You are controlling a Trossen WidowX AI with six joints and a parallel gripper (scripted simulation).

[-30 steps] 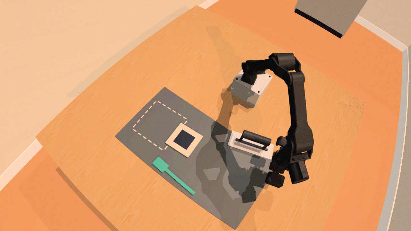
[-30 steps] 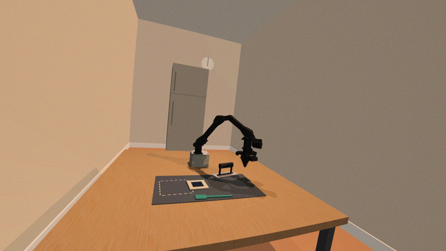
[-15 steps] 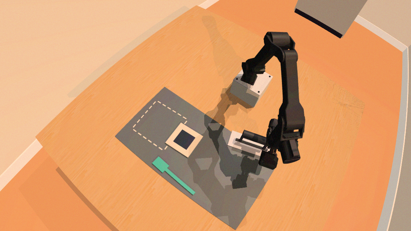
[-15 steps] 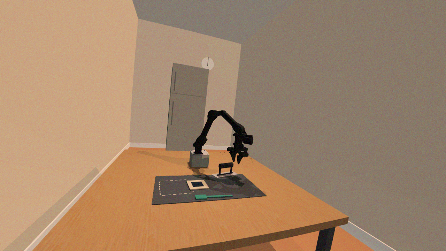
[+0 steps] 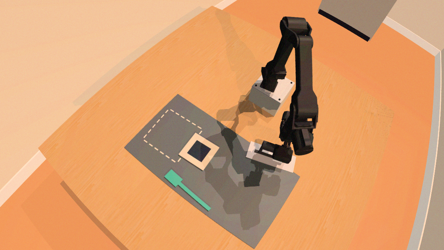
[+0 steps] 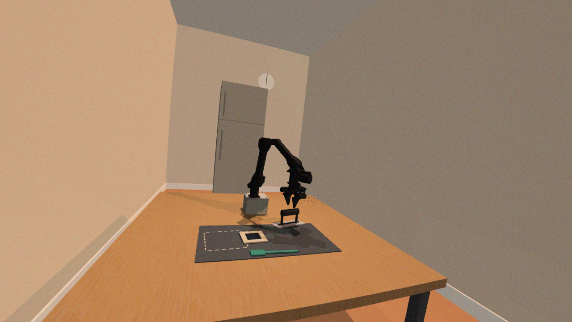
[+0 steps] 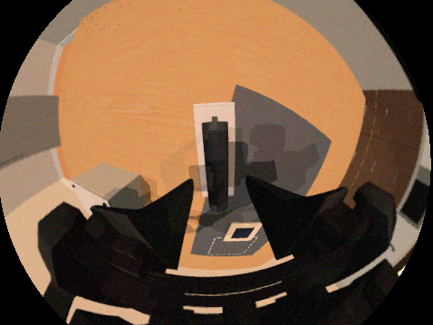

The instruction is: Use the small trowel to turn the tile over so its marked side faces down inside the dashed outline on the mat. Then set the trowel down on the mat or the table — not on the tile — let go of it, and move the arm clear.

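My gripper tip is now 7 cm above the trowel and 2 cm to the right of it. Also, from my gripper tip: green flat tool 27 cm ahead, 25 cm to the right, 10 cm below; then square tile 27 cm to the right, 12 cm ahead, 10 cm below; then grey mat 21 cm to the right, 14 cm ahead, 12 cm below.
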